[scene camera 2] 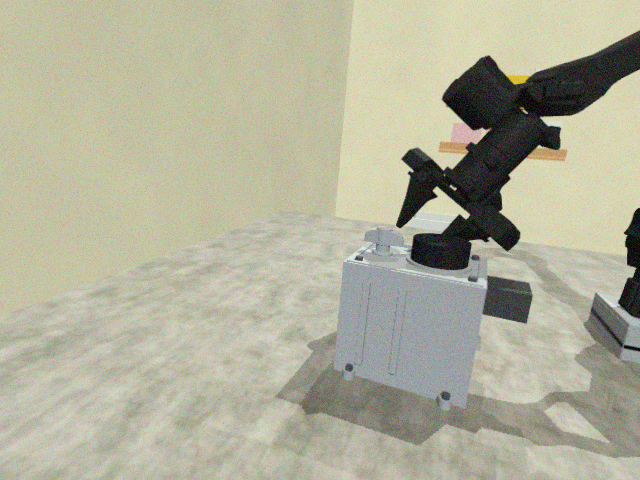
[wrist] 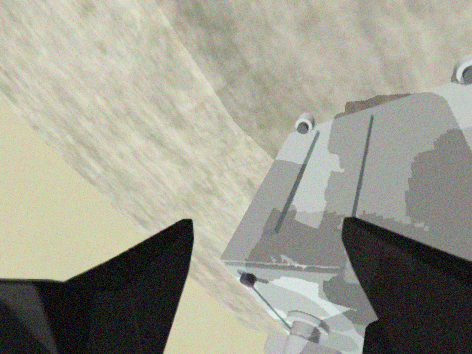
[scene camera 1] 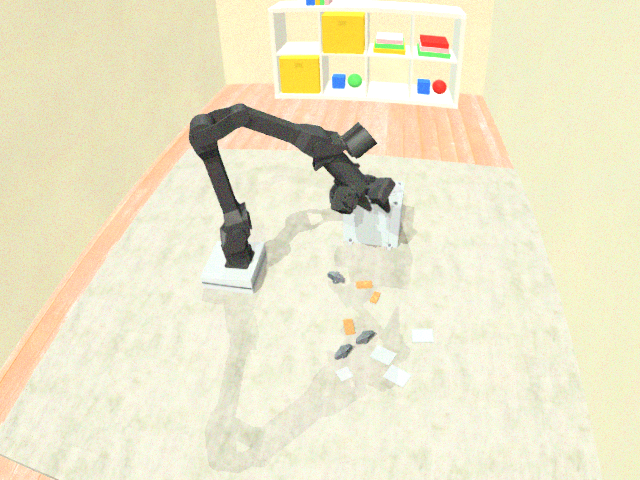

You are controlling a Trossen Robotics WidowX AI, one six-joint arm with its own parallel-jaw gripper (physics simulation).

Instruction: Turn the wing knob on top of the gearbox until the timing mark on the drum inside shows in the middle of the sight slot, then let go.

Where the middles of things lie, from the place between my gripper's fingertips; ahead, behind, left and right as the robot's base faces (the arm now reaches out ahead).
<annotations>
Now: the small grey wing knob [scene camera 2: 384,237] 2 cm ahead of my hand and 9 cm to the left of it. Round my hand: gearbox [scene camera 2: 411,320] 4 cm behind, 9 cm to the left, 5 cm below.
</annotations>
